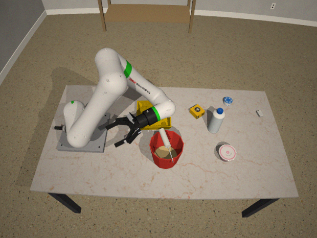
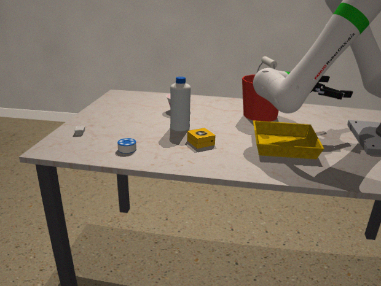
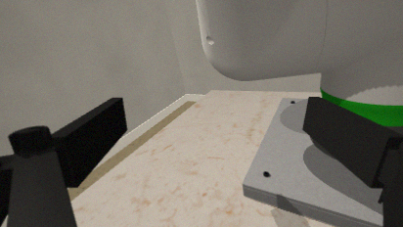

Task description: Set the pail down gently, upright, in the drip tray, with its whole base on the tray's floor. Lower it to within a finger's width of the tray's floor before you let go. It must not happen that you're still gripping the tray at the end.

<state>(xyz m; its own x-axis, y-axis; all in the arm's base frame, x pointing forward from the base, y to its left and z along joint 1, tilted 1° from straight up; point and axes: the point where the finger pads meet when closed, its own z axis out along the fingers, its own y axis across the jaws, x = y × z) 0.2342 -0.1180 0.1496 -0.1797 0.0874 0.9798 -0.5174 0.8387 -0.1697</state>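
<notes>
My hand is 30 cm short of the red pail, 3 cm to the left of it and 3 cm above it. From my hand the other things lie so: white bottle (63 cm ahead, 20 cm to the left, 8 cm below); then drip tray (27 cm to the left, 22 cm ahead, 16 cm below); then pink-rimmed round dish (68 cm ahead, 13 cm below, 1 cm to the right).
</notes>
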